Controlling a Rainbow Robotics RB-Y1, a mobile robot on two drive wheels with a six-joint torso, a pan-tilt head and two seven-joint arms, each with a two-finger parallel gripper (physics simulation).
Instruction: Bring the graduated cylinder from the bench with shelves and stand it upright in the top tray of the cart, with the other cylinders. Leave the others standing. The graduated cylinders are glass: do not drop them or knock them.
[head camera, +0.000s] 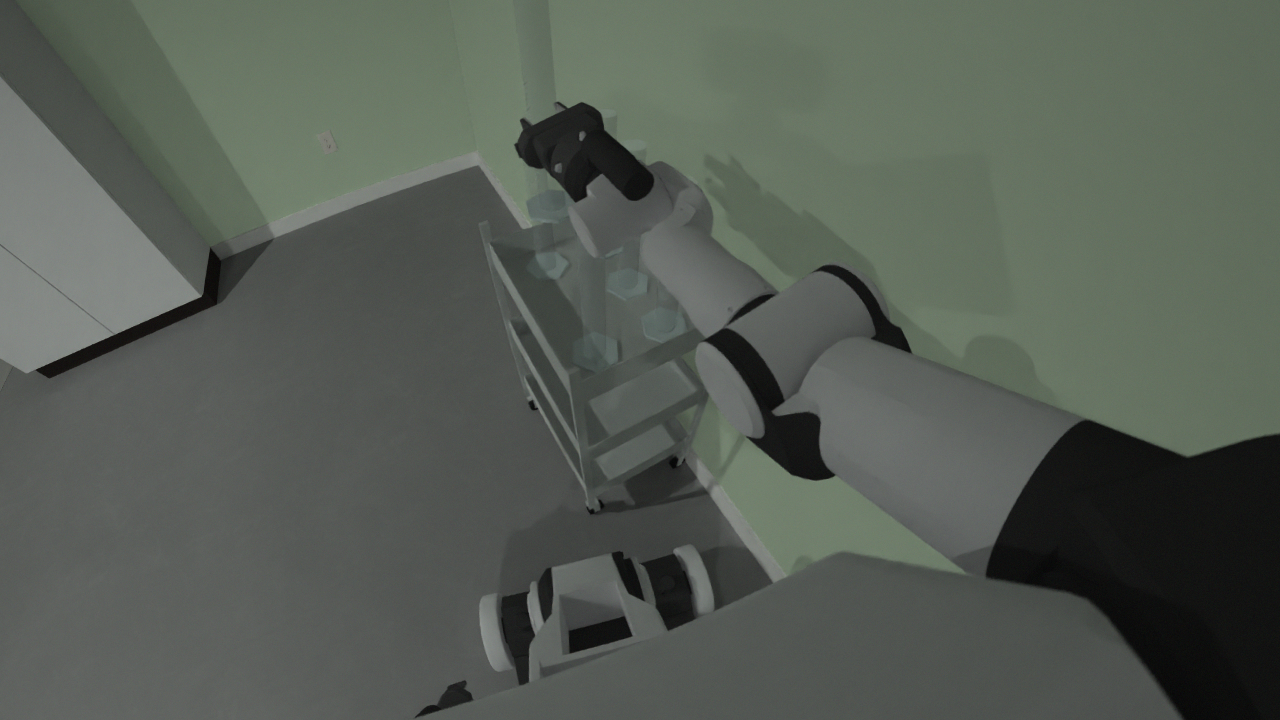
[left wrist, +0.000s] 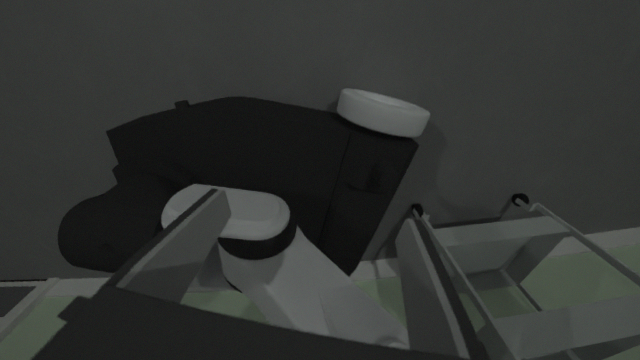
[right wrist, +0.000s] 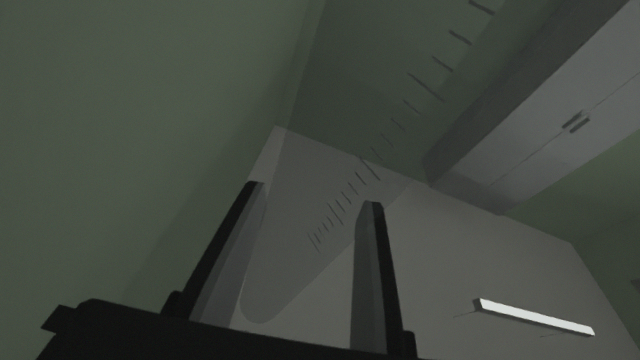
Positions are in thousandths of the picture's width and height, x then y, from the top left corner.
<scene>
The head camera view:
my right gripper: 422, 160
tall white cabinet: 81, 356
</scene>
